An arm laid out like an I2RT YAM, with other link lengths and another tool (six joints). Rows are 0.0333 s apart.
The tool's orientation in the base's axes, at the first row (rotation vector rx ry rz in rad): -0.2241 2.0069 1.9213
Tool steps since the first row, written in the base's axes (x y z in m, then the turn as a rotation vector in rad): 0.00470 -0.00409 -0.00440 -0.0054 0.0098 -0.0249; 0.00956 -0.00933 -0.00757 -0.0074 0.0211 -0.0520; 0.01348 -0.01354 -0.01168 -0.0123 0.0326 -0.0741; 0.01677 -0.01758 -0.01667 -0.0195 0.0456 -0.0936; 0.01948 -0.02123 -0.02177 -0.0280 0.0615 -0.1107; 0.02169 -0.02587 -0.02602 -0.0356 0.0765 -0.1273
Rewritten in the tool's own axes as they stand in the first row. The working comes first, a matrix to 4 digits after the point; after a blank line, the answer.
The tool's axes in the first row as the columns of a matrix, in the base's axes (used below as rounded here):
-0.9254 -0.3513 0.1424
0.1269 0.0667 0.9897
-0.3572 0.9339 -0.0172

-0.00330 -0.00603 -0.00330 0.0151 -0.0207 0.0094; -0.00733 -0.01105 -0.00774 0.0281 -0.0446 0.0207; -0.01002 -0.01655 -0.01128 0.0420 -0.0627 0.0318; -0.01180 -0.02263 -0.01472 0.0573 -0.0775 0.0440; -0.01294 -0.02859 -0.01786 0.0733 -0.0894 0.0588; -0.01406 -0.03365 -0.02207 0.0881 -0.1013 0.0728
